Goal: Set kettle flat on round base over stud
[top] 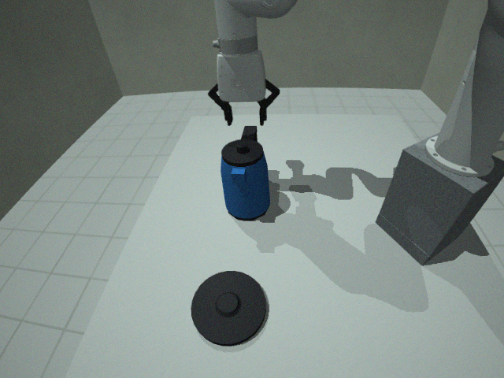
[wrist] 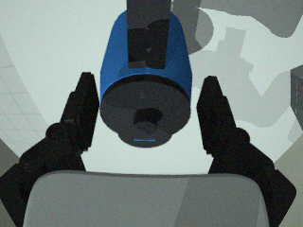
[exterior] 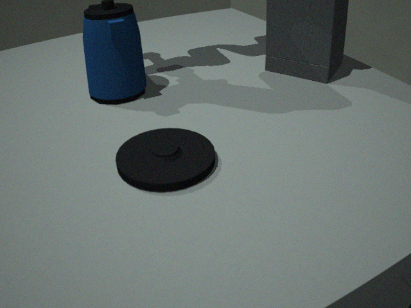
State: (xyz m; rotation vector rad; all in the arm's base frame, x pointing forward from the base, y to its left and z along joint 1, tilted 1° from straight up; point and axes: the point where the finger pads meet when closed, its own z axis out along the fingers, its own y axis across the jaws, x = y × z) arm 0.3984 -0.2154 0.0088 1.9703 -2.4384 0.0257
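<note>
Right now my hand is 13 cm above the blue kettle, 3 cm to the right of it and 1 cm short of it. Round my hand: round black base: 35 cm to the left, 21 cm below, 8 cm ahead.
</note>
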